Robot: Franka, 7 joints.
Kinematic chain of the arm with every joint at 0, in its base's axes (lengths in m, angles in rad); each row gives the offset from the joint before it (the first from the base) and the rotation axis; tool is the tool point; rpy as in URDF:
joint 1: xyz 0 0 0.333 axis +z
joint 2: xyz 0 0 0 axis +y
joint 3: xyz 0 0 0.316 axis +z
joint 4: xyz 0.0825 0 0 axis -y
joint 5: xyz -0.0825 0 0.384 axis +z
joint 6: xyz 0 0 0 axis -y
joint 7: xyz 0.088 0 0 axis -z
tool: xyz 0 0 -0.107 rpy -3.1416 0 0
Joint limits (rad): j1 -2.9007..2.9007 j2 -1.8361..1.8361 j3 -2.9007..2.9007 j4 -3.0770..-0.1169 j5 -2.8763..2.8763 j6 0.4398..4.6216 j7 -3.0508..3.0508
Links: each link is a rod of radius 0.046 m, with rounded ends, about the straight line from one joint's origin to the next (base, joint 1, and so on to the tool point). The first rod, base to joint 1, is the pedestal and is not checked.
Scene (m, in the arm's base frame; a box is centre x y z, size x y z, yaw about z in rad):
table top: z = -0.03
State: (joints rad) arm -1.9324 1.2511 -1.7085 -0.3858 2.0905 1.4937 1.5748
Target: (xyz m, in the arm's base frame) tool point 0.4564 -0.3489 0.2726
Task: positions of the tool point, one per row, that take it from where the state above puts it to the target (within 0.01 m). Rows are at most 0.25 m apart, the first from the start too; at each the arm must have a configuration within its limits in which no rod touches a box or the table.
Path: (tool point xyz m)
1: -0.2862 -0.7246 0.5022
2: -0.1429 -0.7448 0.4676
3: 0.0224 -0.7285 0.4150
4: 0.1962 -0.6588 0.3575
5: 0.3514 -0.5285 0.3072
6: 0.4564 -0.3489 0.2726

